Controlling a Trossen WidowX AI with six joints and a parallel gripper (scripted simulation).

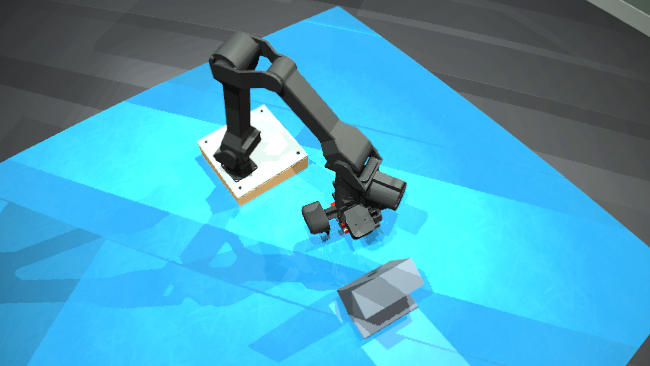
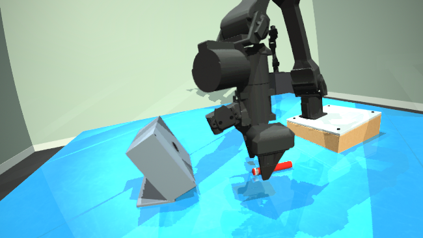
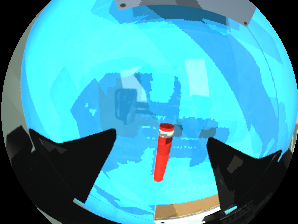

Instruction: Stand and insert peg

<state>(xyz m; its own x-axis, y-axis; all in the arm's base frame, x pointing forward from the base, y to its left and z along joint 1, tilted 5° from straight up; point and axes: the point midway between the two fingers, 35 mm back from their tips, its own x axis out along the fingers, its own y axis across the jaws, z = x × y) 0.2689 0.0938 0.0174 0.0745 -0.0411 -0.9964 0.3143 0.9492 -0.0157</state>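
Now: gripper tip 1 cm past the red peg and 1 cm above it. Round my gripper tip: grey sloped panel (16 cm ahead, 7 cm to the right, 5 cm above).
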